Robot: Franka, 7 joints.
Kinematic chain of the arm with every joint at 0, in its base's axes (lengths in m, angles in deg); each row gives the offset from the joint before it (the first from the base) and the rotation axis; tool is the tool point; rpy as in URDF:
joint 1: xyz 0 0 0.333 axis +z
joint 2: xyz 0 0 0 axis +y
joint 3: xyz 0 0 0.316 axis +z
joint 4: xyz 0.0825 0 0 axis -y
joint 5: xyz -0.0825 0 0.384 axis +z
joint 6: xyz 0 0 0 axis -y
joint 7: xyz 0.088 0 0 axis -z
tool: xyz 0 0 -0.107 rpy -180 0 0
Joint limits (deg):
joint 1: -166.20..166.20
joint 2: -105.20..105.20
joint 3: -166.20..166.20
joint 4: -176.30..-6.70
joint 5: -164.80..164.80
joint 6: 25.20..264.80
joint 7: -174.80..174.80
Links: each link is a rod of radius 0.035 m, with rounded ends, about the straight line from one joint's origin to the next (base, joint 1, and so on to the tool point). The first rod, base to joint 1, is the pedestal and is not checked.
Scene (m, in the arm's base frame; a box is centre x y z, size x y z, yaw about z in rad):
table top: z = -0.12
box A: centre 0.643 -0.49 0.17 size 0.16 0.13 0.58 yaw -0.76
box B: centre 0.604 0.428 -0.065 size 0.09 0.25 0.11 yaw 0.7
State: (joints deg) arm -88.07 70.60 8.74 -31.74 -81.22 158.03 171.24
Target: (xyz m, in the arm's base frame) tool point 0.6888 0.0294 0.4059
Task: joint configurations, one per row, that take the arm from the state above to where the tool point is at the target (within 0.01 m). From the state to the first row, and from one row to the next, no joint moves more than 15 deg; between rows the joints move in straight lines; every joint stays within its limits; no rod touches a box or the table.
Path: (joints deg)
1: -84.50 63.03 22.25 -38.99 -90.63 163.35 169.82
2: -80.92 55.45 35.76 -46.23 -100.03 168.68 168.40
3: -77.35 47.88 49.26 -53.48 -109.44 174.00 166.97
4: -73.78 40.30 62.77 -60.72 -118.85 179.32 165.55
5: -59.30 43.48 57.56 -75.26 -107.32 182.31 168.40
6: -44.82 46.67 52.36 -89.80 -95.80 185.30 171.24

